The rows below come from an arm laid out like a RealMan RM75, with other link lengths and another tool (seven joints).
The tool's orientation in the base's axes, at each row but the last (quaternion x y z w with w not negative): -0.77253 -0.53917 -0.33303 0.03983; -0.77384 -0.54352 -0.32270 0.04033; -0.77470 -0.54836 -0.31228 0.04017; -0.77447 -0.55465 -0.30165 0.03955; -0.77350 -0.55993 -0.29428 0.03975; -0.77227 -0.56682 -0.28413 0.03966; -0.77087 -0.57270 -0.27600 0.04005; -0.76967 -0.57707 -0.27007 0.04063
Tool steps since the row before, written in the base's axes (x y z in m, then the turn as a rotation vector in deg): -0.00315 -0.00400 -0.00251 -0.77 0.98 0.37; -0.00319 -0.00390 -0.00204 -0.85 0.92 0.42; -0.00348 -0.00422 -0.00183 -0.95 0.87 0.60; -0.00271 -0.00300 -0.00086 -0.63 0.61 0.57; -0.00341 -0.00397 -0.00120 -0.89 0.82 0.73; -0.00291 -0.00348 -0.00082 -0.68 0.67 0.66; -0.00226 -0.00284 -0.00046 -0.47 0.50 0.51; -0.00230 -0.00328 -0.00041 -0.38 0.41 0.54
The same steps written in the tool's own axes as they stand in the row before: -0.00525 -0.00179 -0.00122 0.85 -0.96 -0.24; -0.00493 -0.00177 -0.00146 0.81 -0.99 -0.34; -0.00515 -0.00189 -0.00177 0.84 -1.01 -0.55; -0.00349 -0.00148 -0.00163 0.67 -0.63 -0.49; -0.00463 -0.00189 -0.00196 0.88 -0.90 -0.65; -0.00394 -0.00159 -0.00180 0.76 -0.68 -0.56; -0.00309 -0.00119 -0.00154 0.58 -0.47 -0.42; -0.00346 -0.00111 -0.00173 0.53 -0.35 -0.45
